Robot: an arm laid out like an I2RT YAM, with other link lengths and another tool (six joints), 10 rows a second.
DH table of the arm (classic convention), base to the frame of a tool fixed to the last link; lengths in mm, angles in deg. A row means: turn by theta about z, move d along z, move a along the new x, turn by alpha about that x. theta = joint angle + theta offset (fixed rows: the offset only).
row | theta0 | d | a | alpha
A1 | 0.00 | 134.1 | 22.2 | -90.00
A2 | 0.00 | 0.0 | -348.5 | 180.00
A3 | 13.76 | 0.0 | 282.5 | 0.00
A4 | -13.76 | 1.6 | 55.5 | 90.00
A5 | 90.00 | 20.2 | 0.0 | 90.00
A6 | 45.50 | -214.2 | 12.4 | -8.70
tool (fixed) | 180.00 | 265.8 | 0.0 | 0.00
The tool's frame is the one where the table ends.
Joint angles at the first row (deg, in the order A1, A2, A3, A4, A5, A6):
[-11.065 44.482 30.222 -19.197 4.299 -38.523]
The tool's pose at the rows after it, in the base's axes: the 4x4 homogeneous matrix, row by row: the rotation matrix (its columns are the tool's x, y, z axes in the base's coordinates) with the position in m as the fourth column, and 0 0 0 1 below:
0.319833, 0.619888, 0.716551, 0.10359; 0.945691, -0.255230, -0.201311, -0.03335; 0.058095, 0.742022, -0.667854, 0.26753; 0, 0, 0, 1
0.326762, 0.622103, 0.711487, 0.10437; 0.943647, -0.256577, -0.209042, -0.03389; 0.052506, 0.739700, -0.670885, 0.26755; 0, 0, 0, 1
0.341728, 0.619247, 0.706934, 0.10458; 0.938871, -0.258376, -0.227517, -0.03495; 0.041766, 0.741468, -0.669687, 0.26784; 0, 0, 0, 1
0.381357, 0.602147, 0.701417, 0.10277; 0.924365, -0.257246, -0.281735, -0.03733; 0.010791, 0.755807, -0.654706, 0.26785; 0, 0, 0, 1
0.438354, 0.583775, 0.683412, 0.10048; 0.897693, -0.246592, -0.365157, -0.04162; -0.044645, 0.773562, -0.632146, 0.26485; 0, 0, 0, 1
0.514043, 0.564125, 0.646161, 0.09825; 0.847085, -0.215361, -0.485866, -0.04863; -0.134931, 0.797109, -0.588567, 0.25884; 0, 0, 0, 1
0.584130, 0.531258, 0.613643, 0.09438; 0.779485, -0.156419, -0.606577, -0.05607; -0.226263, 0.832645, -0.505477, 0.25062; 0, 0, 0, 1
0.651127, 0.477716, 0.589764, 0.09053; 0.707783, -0.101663, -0.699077, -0.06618; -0.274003, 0.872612, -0.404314, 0.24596; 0, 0, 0, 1
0.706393, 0.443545, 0.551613, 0.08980; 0.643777, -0.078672, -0.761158, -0.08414; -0.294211, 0.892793, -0.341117, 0.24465; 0, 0, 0, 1
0.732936, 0.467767, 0.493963, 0.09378; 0.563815, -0.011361, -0.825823, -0.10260; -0.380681, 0.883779, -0.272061, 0.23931; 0, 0, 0, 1
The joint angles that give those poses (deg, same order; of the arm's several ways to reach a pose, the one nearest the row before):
[-11.061 44.385 30.202 -19.160 4.549 -38.531]
[-11.033 44.725 30.283 -19.161 5.066 -38.534]
[-11.077 44.855 30.326 -19.043 6.132 -38.579]
[-11.015 44.299 30.000 -18.382 9.304 -38.848]
[-11.015 43.808 28.926 -16.707 14.180 -39.904]
[-11.067 43.546 26.875 -13.016 21.366 -42.513]
[-11.255 42.342 23.540 -6.365 28.502 -46.982]
[-14.495 40.780 20.423 2.096 31.327 -52.287]
[-23.312 41.969 18.739 10.074 27.360 -56.851]
[-28.465 46.461 16.163 21.573 26.917 -64.121]

